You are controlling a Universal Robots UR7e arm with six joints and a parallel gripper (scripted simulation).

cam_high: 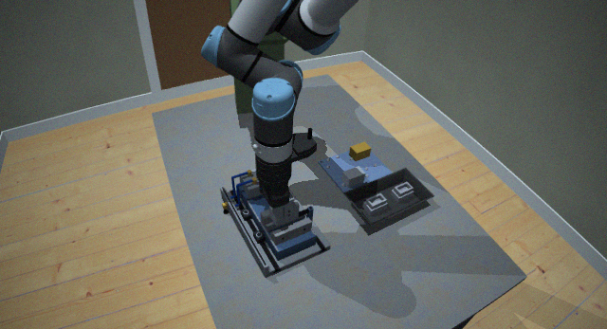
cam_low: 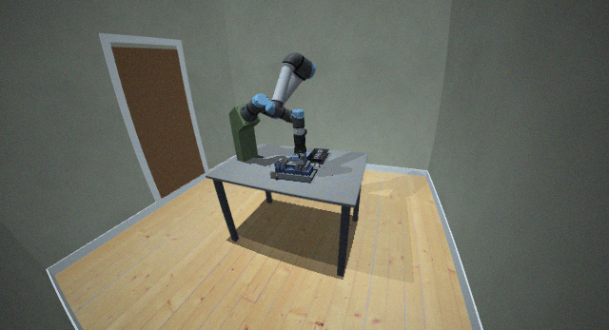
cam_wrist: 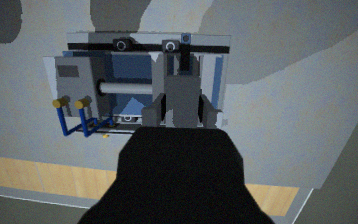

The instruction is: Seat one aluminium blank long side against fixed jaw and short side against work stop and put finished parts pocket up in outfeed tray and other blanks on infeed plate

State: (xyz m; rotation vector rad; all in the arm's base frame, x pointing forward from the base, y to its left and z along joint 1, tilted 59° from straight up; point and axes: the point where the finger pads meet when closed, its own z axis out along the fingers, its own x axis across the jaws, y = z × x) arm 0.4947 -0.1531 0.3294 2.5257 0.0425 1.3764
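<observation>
My gripper is now 11 cm above the vise, 7 cm past it and 2 cm to the right of it. The rest, counted from my hand: brass blank (41 cm to the left, 12 cm below, 12 cm behind).
</observation>
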